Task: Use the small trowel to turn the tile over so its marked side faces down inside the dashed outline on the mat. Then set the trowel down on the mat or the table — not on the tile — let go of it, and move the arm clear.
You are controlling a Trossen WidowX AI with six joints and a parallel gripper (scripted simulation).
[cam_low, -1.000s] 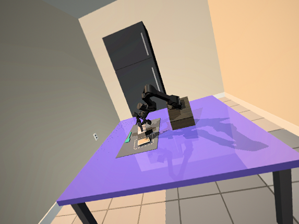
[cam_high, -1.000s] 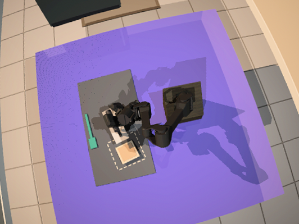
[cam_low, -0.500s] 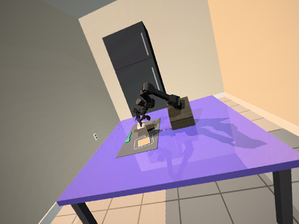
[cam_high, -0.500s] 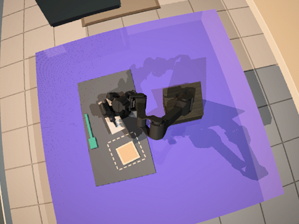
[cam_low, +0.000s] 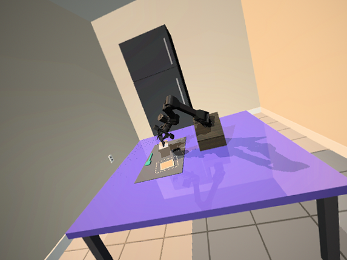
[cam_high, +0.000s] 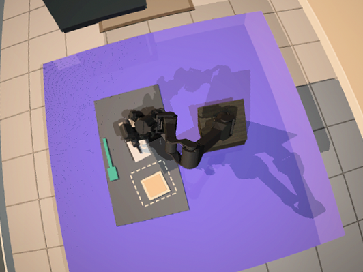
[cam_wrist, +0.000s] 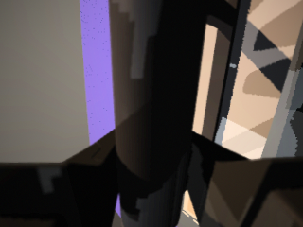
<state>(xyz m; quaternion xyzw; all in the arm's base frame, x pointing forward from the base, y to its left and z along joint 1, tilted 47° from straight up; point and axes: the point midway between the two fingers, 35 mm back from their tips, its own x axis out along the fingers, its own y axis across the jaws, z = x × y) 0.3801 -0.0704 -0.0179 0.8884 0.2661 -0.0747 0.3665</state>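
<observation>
Now: the trowel 30 mm behind my gripper tip and 10 mm below it. Also, from my gripper tip: grey mat 10 mm behind, 20 mm to the left, 150 mm below; then green flat tool 130 mm ahead, 20 mm to the left, 130 mm below; then tile 40 mm behind, 200 mm to the left, 130 mm below.
</observation>
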